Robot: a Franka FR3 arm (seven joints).
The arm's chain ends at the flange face. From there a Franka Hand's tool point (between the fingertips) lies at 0.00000 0.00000 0.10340 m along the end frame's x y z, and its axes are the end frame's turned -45 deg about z.
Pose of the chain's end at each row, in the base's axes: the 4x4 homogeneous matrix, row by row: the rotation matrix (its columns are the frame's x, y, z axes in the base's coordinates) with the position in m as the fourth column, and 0 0 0 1 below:
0.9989 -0.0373 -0.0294 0.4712; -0.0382 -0.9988 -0.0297 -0.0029; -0.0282 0.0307 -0.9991 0.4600; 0 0 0 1
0.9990 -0.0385 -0.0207 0.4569; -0.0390 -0.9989 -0.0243 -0.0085; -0.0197 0.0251 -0.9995 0.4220; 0 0 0 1
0.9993 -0.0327 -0.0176 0.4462; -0.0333 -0.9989 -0.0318 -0.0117; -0.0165 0.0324 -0.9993 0.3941; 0 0 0 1
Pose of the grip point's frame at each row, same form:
0.7327 0.6800 -0.0294 0.4682; 0.6792 -0.7333 -0.0297 -0.0060; -0.0416 0.0018 -0.9991 0.3567; 0 0 0 1
0.7336 0.6792 -0.0207 0.4548; 0.6788 -0.7339 -0.0243 -0.0110; -0.0317 0.0038 -0.9995 0.3187; 0 0 0 1
0.7297 0.6835 -0.0176 0.4444; 0.6828 -0.7299 -0.0318 -0.0150; -0.0346 0.0112 -0.9993 0.2908; 0 0 0 1

